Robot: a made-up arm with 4 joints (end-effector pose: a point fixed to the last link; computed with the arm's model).
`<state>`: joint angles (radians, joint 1 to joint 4).
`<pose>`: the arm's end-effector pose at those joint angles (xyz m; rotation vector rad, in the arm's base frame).
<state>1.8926 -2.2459 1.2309 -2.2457</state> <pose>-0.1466 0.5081 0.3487 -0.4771 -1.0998 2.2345</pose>
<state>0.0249 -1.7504 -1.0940 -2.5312</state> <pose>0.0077 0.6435 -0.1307 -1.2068 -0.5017 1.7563</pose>
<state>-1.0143 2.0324 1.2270 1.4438</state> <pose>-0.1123 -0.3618 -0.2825 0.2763 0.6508 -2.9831</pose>
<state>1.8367 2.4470 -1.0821 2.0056</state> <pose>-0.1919 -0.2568 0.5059 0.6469 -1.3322 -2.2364</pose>
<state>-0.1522 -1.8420 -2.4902 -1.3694</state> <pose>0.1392 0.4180 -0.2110 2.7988 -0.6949 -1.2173</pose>
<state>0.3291 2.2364 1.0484 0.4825</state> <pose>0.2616 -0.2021 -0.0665 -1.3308 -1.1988 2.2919</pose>
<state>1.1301 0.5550 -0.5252 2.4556</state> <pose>-0.1829 -0.2509 -0.3616 1.1762 0.6425 -2.7087</pose>
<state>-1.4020 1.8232 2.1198 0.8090</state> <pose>-0.2248 -0.2442 -0.2493 -0.7129 -0.6275 2.1923</pose>
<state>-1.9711 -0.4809 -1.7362 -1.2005</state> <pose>-0.1053 0.1403 0.4033 -0.0214 1.5808 -2.6820</pose>
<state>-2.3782 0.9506 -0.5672 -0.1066</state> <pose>0.0028 -0.1900 0.1017 1.2749 2.4252 -0.2179</pose>
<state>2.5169 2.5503 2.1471 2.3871</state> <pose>-0.3496 -0.1951 0.5712 1.5577 -0.9395 2.0942</pose>
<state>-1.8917 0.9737 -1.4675 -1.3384</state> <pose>-0.2116 -0.3141 0.1546 -0.1464 -2.8615 0.8957</pose>
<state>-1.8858 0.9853 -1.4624 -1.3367</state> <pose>-0.2134 -0.3154 0.1484 -0.1539 -2.8756 0.8804</pose>
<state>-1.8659 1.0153 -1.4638 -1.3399</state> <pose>-0.2190 -0.3184 0.1337 -0.1693 -2.9001 0.8400</pose>
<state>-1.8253 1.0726 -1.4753 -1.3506</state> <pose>-0.2290 -0.3233 0.1059 -0.1934 -2.9389 0.7607</pose>
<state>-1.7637 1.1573 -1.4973 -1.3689</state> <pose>-0.2406 -0.3288 0.0636 -0.2189 -2.9910 0.6392</pose>
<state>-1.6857 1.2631 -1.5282 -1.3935</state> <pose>-0.2491 -0.3328 0.0090 -0.2337 -3.0509 0.4812</pose>
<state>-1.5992 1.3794 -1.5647 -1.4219</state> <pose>-0.2502 -0.3334 -0.0522 -0.2269 -3.1109 0.3011</pose>
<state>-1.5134 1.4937 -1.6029 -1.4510</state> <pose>-0.2424 -0.3304 -0.1124 0.1915 3.1036 -0.1172</pose>
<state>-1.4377 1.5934 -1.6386 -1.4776</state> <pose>-0.2285 -0.3249 -0.1639 0.1399 3.0740 0.0393</pose>
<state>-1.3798 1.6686 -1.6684 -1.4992</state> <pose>-0.2136 -0.3193 -0.2013 0.0876 3.0468 0.1528</pose>
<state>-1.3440 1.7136 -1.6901 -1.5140</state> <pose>-0.2030 -0.3156 -0.2228 0.0487 3.0302 0.2184</pose>
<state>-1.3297 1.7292 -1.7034 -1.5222</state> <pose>-0.1990 -0.3149 -0.2298 0.0289 3.0276 0.2404</pose>
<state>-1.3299 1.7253 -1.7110 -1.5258</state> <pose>-0.2000 -0.3163 -0.2273 0.0237 3.0355 0.2344</pose>
